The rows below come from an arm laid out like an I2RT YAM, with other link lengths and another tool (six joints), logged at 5 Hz.
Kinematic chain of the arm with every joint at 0, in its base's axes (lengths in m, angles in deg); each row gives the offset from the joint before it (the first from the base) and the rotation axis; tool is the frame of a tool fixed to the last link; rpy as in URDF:
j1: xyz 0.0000 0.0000 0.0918 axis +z
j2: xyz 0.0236 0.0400 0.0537 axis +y
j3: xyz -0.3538 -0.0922 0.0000 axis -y
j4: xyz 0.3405 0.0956 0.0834 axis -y
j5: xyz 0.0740 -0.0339 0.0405 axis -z
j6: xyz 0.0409 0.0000 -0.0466 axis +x
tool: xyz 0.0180 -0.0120 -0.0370 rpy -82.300 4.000 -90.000
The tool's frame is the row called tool.
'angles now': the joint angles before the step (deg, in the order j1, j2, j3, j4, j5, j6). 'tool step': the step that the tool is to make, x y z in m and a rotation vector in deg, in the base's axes. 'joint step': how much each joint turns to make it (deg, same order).
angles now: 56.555, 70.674, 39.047, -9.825, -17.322, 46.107
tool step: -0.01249, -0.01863, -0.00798, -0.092, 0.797, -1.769
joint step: 0.000, -4.043, -3.890, -0.174, 0.919, 1.705
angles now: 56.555, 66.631, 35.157, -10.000, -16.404, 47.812
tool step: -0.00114, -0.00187, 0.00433, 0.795, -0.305, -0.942
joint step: 0.001, -1.136, -0.132, 0.045, 0.592, 0.788
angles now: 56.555, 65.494, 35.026, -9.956, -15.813, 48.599
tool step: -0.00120, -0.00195, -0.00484, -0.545, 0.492, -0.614
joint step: -0.001, -0.021, -0.722, 0.110, 0.393, 0.502
